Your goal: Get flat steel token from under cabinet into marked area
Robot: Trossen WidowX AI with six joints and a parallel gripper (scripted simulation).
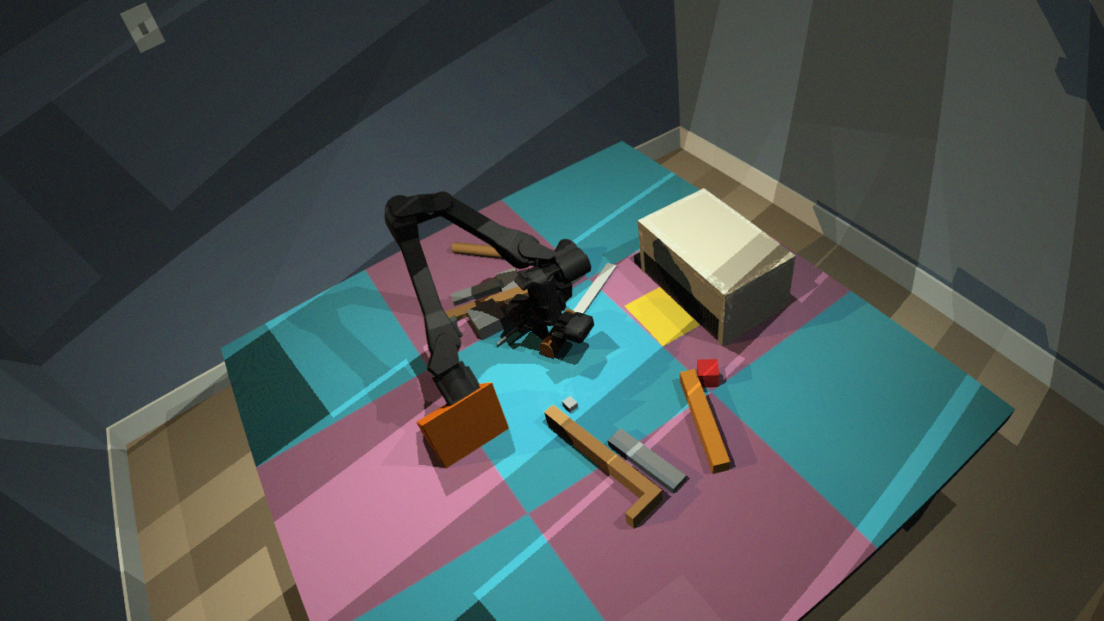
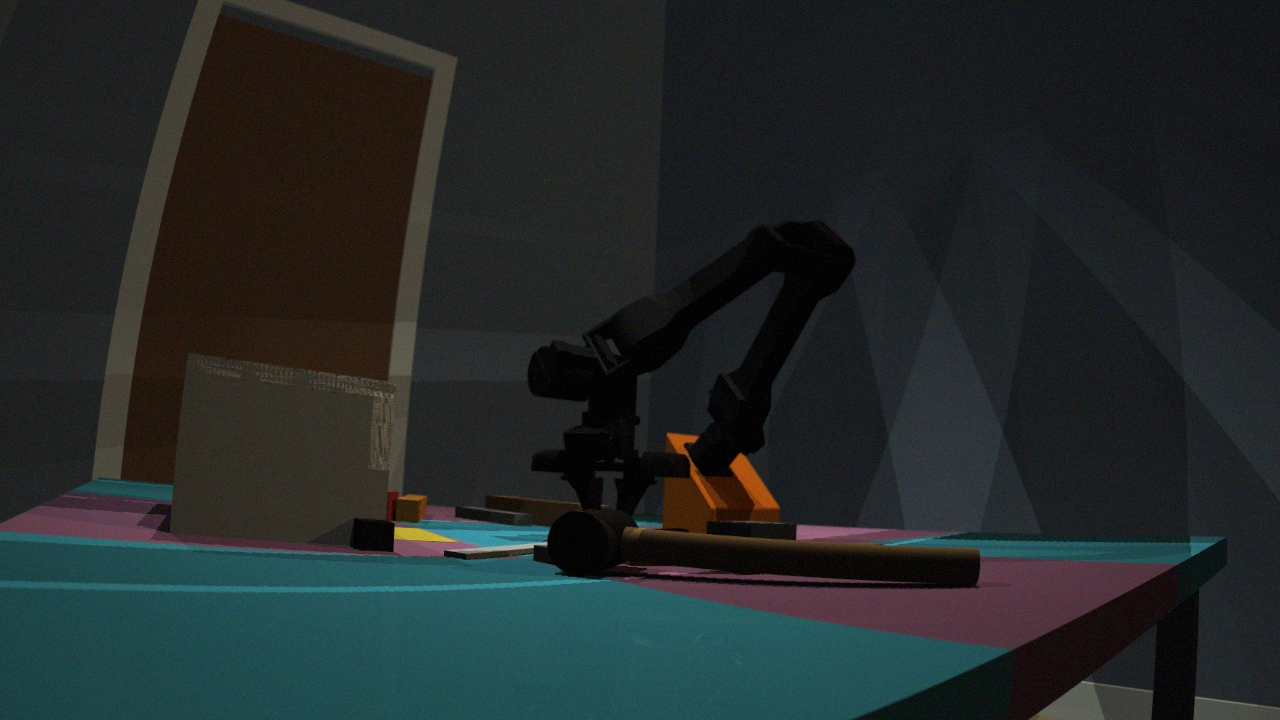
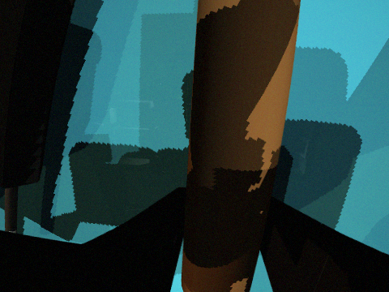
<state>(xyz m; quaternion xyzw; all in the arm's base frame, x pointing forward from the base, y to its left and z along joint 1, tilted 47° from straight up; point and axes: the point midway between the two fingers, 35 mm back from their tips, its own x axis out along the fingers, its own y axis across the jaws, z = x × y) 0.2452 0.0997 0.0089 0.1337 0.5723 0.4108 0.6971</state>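
The screwdriver lies 9 cm to the left of my gripper tip and 3 cm behind it. Also, from my gripper tip: long wooden stick: 21 cm to the left, 3 cm behind; then small grey cube: 15 cm to the right, 7 cm behind; then grey block: 16 cm to the left, 7 cm behind, 1 cm above.
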